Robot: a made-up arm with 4 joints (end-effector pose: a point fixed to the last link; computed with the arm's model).
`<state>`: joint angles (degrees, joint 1 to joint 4).
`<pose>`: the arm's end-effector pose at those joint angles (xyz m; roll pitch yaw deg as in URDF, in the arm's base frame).
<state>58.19 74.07 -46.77 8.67</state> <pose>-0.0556 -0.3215 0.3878 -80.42 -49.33 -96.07</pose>
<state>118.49 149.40 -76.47 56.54</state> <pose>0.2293 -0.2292 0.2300 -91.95 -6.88 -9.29</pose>
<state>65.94 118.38 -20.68 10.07</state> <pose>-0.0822 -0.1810 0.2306 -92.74 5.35 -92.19</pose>
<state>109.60 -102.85 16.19 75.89</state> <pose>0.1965 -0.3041 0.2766 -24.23 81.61 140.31</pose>
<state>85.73 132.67 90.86 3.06</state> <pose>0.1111 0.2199 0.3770 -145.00 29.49 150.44</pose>
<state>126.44 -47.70 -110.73 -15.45</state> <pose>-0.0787 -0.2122 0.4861 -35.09 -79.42 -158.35</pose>
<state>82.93 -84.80 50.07 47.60</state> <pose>0.1713 -0.3618 0.5214 78.75 31.02 -121.76</pose>
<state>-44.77 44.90 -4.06 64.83</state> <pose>-0.1798 -0.0065 0.3631 15.78 30.24 100.43</pose>
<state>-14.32 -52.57 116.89 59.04</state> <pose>0.2513 -0.1815 0.6587 55.55 -51.61 -125.76</pose>
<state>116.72 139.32 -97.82 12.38</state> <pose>0.2756 -0.1029 0.1772 -71.18 -2.35 15.20</pose>
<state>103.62 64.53 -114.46 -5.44</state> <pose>0.2411 -0.3221 0.4190 -124.16 -32.44 -7.68</pose>
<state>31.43 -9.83 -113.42 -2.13</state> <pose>-0.0563 0.0968 0.6328 65.63 -30.98 52.21</pose>
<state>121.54 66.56 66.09 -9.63</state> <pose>0.2603 0.1817 0.2617 -161.06 85.24 124.04</pose>
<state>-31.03 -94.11 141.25 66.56</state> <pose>0.2856 -0.1095 0.6367 -160.83 -73.56 71.45</pose>
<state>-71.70 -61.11 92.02 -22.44</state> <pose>0.3561 0.1298 0.5005 -139.28 1.31 80.60</pose>
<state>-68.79 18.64 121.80 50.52</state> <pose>0.1454 -0.2186 0.6369 58.58 -26.74 -144.82</pose>
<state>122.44 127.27 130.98 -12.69</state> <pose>0.2318 0.2111 0.4610 -150.99 1.25 125.87</pose>
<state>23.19 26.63 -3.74 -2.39</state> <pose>-0.0730 -0.3296 0.5118 31.07 -36.23 176.03</pose>
